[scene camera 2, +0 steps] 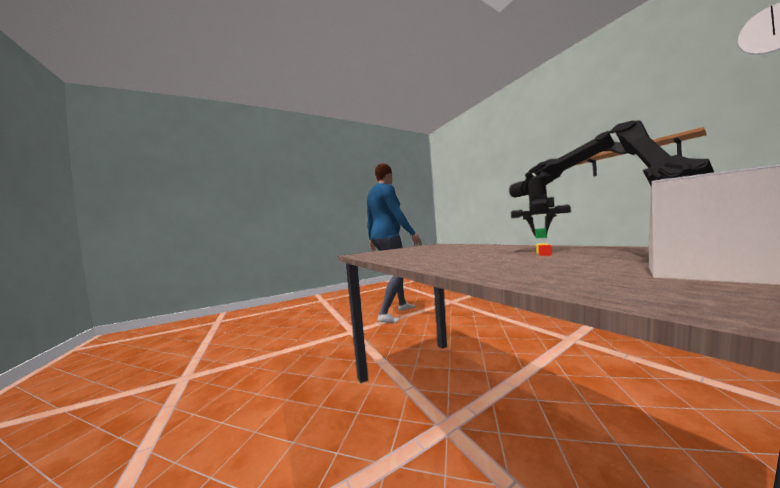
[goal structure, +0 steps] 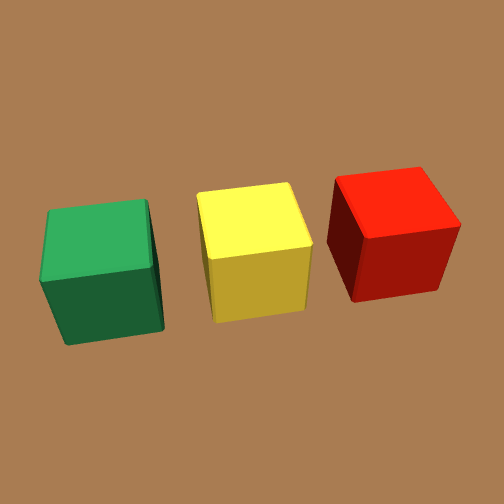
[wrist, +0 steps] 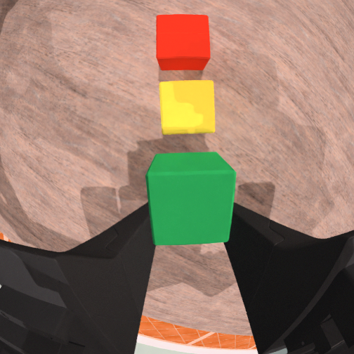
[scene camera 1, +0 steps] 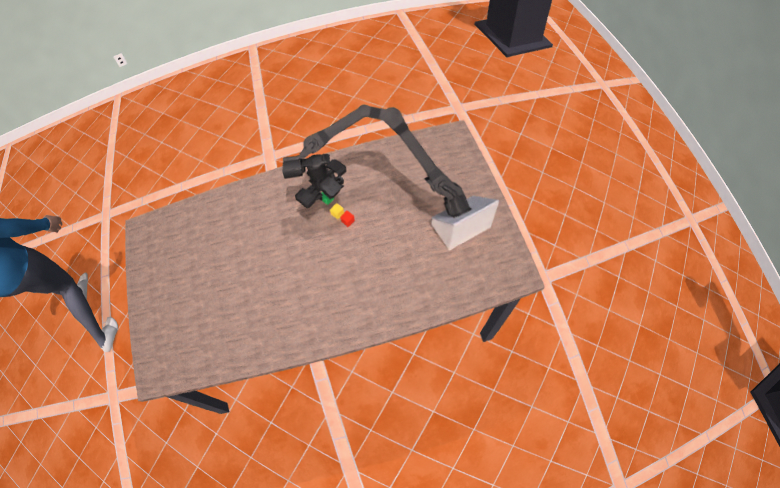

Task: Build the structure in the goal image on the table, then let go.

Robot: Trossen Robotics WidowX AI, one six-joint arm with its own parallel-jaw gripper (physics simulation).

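Note:
My gripper is shut on a green cube and holds it above the table. A yellow cube sits on the table beside the held cube's position, farther up in the wrist view. A red cube sits on the table past the yellow cube, in a row with it, with a narrow strip of table visible between them in the wrist view. In scene camera 2 the red cube hides most of the yellow one.
The wooden table carries the arm's pale wedge-shaped base at its right side. A person in blue is on the floor beyond the table's far end. A dark pillar stands behind the table.

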